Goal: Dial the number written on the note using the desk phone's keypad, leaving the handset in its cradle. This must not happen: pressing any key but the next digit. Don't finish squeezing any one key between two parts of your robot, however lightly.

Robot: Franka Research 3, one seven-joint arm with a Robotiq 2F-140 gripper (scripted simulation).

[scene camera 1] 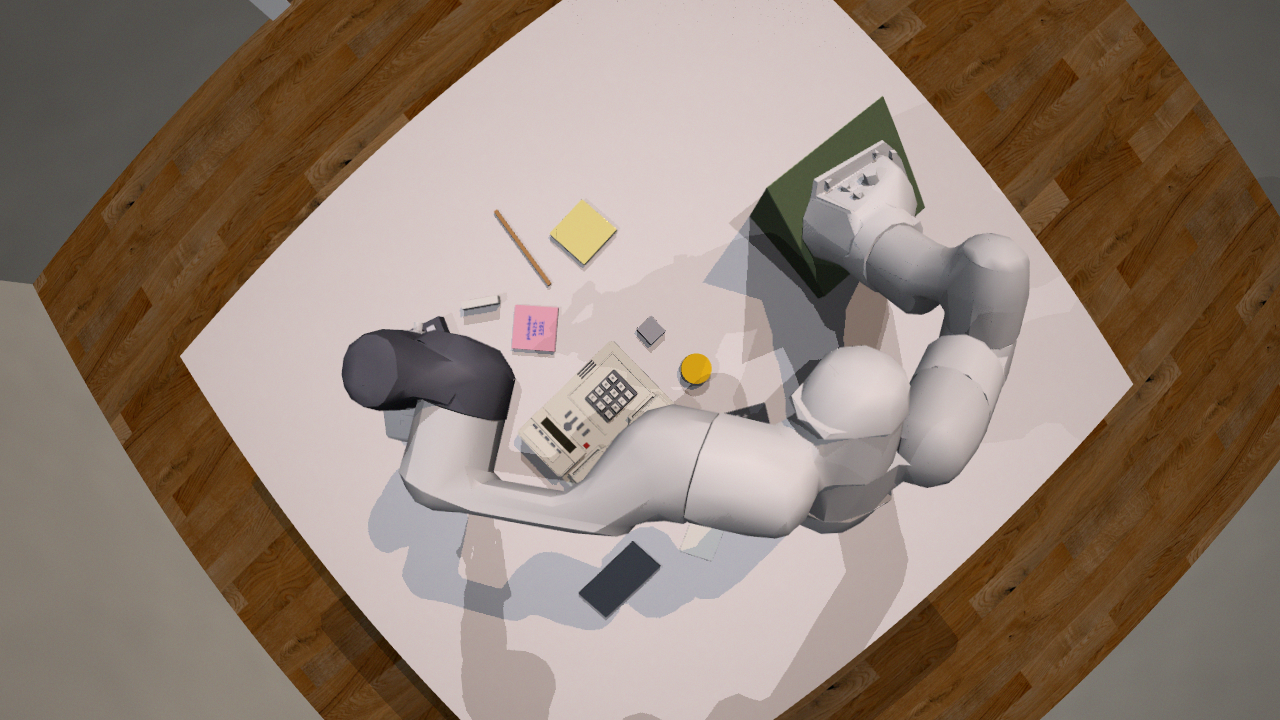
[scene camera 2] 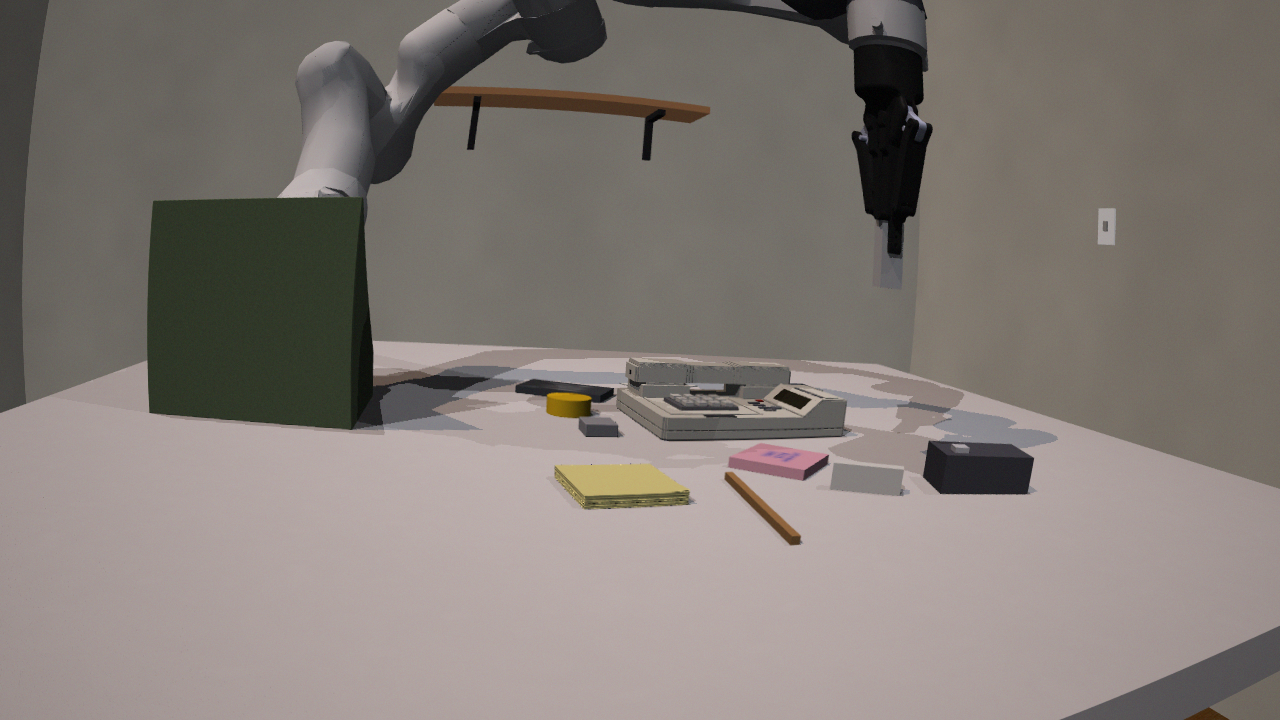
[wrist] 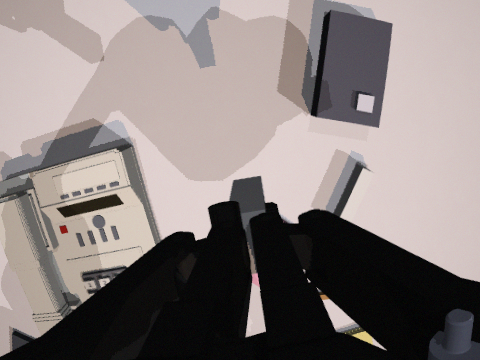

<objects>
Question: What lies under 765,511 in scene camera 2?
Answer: A pencil.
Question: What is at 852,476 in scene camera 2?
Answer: A white block.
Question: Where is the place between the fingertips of my gripper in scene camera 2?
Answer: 886,287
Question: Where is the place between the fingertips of my gripper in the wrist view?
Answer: At 251,201
</objects>
